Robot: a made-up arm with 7 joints.
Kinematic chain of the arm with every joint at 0, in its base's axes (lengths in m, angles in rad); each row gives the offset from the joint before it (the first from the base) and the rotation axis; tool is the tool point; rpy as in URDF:
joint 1: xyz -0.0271 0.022 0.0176 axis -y
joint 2: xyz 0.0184 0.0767 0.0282 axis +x
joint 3: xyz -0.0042 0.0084 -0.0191 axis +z
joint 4: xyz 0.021 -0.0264 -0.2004 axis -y
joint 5: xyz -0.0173 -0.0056 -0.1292 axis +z
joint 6: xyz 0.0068 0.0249 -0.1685 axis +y
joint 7: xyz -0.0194 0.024 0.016 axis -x
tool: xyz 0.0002 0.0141 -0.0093 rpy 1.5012 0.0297 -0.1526
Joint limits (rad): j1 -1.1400..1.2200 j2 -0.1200..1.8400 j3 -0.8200..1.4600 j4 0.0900..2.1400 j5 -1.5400..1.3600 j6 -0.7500..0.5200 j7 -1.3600..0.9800
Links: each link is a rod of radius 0.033 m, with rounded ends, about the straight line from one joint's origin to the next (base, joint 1, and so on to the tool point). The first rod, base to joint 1, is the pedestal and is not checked.
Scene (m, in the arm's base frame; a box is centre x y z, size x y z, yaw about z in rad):
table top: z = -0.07
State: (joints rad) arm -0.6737 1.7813 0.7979 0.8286 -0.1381 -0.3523 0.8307
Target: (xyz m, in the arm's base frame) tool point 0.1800 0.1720 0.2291
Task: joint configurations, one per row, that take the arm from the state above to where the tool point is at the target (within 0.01 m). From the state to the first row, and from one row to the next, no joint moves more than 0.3 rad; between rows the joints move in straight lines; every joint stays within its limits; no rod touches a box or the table.
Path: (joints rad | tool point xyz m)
1: -0.6029 1.7167 0.8496 1.0909 -0.2767 -0.2814 0.7723 | 0.3045 0.4325 0.1725
2: -0.5320 1.6520 0.9014 1.3532 -0.4153 -0.2105 0.7140 | 0.3006 0.3671 0.1953
3: -0.4612 1.5874 0.9531 1.6154 -0.5539 -0.1397 0.6556 | 0.2766 0.2992 0.2169
4: -0.3903 1.5228 1.0049 1.8777 -0.6925 -0.0688 0.5973 | 0.2346 0.2329 0.2303
5: -0.3195 1.4581 1.0566 2.1400 -0.8311 0.0021 0.5389 | 0.1800 0.1720 0.2291

